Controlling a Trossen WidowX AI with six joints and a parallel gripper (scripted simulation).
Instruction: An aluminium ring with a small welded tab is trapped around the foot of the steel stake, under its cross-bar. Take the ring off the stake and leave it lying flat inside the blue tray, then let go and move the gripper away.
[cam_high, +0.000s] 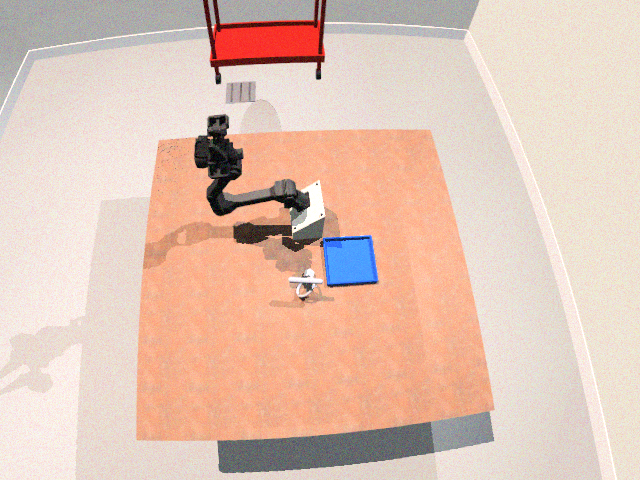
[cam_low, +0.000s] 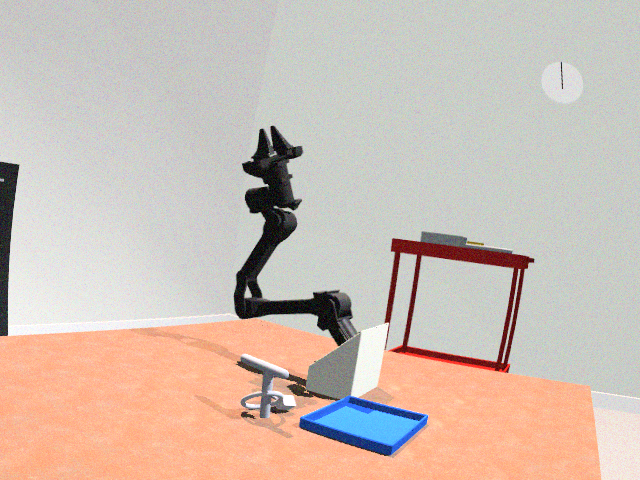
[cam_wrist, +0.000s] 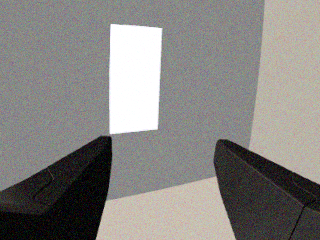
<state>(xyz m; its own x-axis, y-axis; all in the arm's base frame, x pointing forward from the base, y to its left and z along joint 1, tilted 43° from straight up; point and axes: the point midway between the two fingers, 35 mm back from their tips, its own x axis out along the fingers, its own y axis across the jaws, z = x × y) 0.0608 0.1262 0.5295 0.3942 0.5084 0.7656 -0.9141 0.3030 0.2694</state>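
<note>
My gripper tip is 230 mm short of the ring, 250 mm to the right of it and 580 mm above it. From my gripper tip the other things lie so: blue tray: 140 mm ahead, 430 mm to the left, 610 mm below.
</note>
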